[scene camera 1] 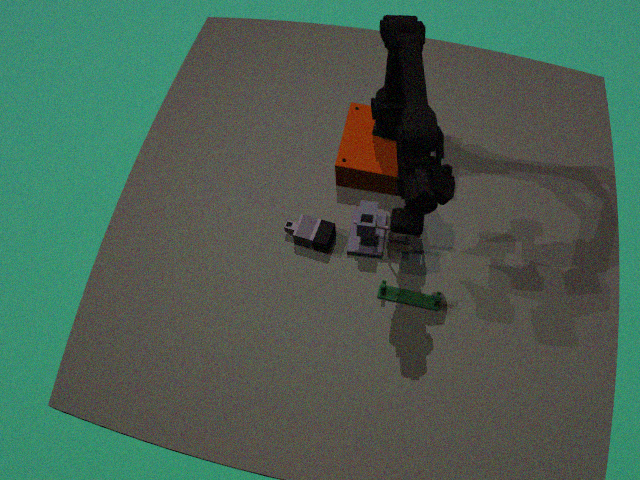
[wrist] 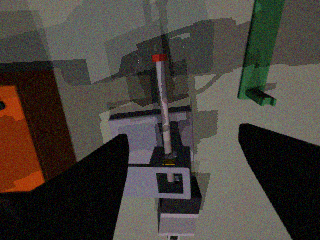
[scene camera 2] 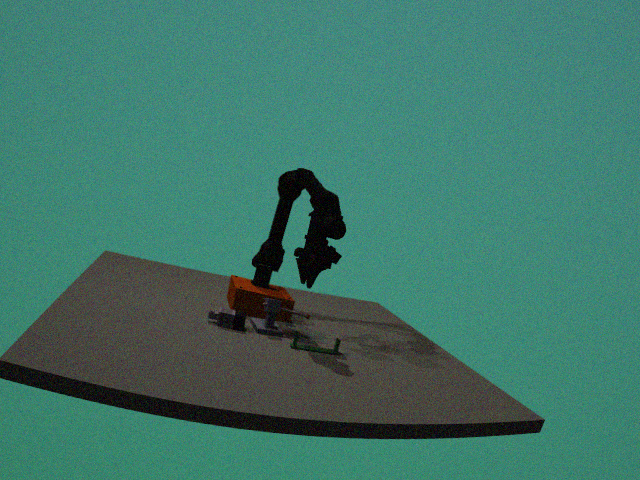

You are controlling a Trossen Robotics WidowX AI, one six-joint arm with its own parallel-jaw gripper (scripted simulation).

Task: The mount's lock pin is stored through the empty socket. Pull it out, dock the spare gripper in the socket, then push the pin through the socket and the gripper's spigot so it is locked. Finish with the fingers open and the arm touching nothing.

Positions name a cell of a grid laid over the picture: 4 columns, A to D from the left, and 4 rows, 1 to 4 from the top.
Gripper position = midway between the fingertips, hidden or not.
gripper: scene camera 1 C2; wrist C3; scene camera 2 B3
